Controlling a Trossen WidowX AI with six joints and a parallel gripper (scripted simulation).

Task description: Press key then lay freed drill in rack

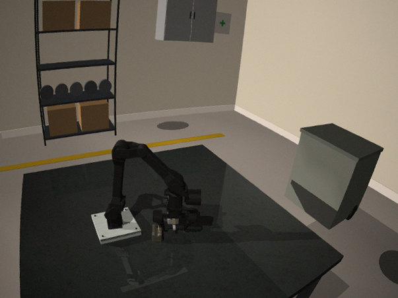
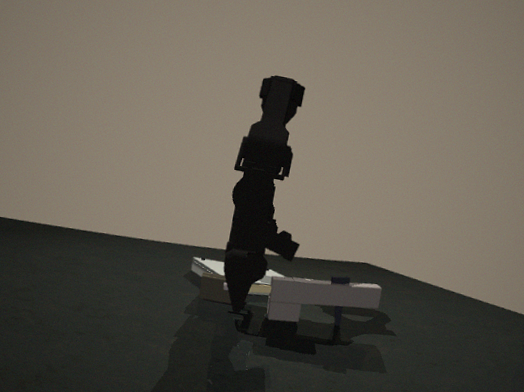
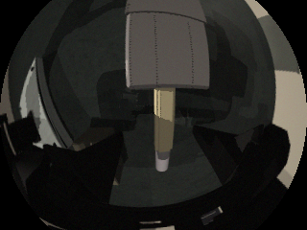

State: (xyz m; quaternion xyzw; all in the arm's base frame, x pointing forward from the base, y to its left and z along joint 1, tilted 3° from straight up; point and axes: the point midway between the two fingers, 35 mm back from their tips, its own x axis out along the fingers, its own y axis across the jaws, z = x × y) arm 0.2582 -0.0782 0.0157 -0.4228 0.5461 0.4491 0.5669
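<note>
Now: the drill 4 cm to the left of my gripper tip, 4 cm above it and 1 cm ahead of it. Also, from my gripper tip: rack (8 cm behind, 1 cm to the right, 1 cm above); housing (13 cm to the left, 4 cm above, 3 cm ahead); dark blue key (16 cm to the left, 4 cm ahead, 4 cm above).
</note>
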